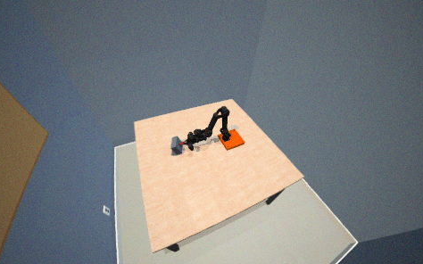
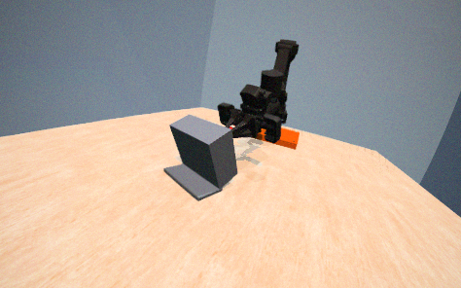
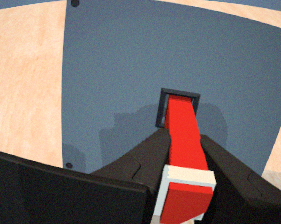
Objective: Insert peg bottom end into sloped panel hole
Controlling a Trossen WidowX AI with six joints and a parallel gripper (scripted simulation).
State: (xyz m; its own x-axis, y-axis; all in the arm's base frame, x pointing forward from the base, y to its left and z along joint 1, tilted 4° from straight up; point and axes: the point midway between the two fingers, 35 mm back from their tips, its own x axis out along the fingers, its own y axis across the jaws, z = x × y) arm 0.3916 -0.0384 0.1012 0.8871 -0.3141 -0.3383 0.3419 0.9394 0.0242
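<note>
Now: the grey sloped panel 50 mm ahead of my gripper tip, 20 mm to the right of it and 20 mm below it. Also, from my gripper tip: thin grey foot plate: 80 mm ahead, 30 mm to the right, 90 mm below; then red peg: 10 mm behind, 10 mm to the left, 10 mm above.
</note>
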